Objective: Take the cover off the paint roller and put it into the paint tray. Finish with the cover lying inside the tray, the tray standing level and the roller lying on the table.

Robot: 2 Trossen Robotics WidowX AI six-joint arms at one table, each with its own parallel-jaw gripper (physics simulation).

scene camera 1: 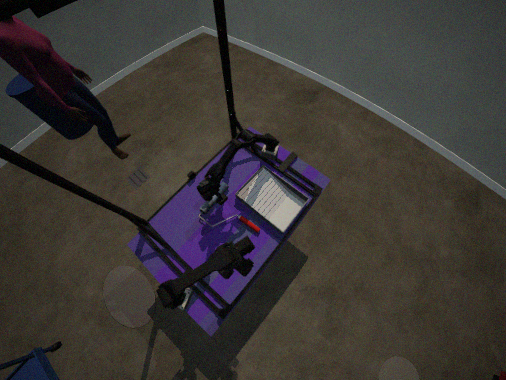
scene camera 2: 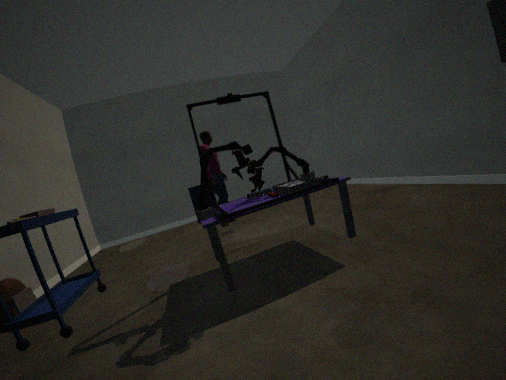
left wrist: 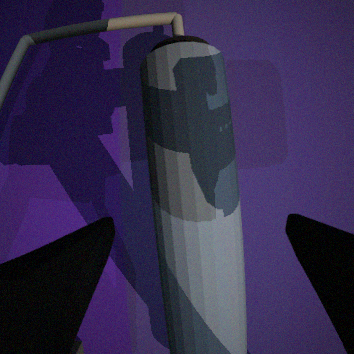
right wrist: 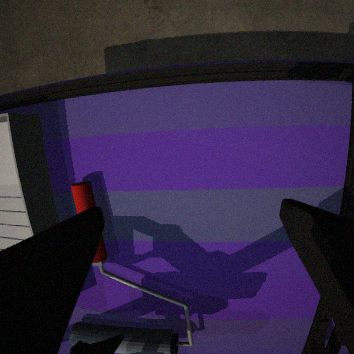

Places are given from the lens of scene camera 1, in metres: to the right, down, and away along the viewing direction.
white paint tray [scene camera 1: 273,199]: 0.13, 0.06, 1.18
